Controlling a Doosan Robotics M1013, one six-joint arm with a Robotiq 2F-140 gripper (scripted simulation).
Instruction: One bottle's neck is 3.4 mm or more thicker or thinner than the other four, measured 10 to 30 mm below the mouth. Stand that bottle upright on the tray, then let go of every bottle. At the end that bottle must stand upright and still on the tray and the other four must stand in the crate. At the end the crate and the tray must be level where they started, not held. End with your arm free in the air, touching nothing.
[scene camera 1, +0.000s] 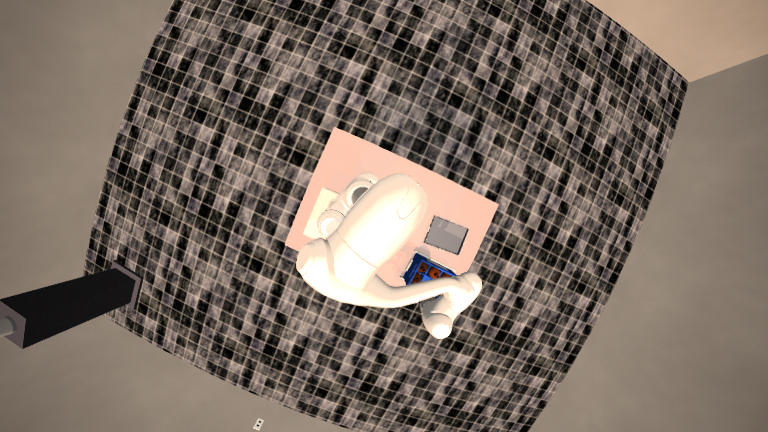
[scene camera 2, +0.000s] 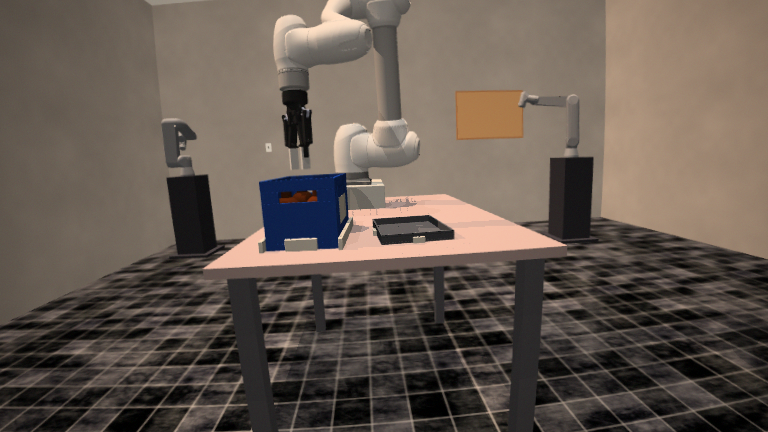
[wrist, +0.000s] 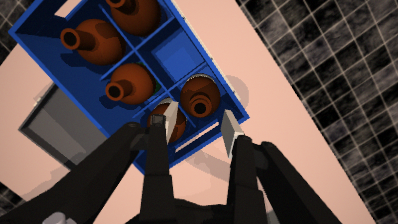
I see my gripper, a blue crate and a dark tray.
My gripper also shows in the wrist view.
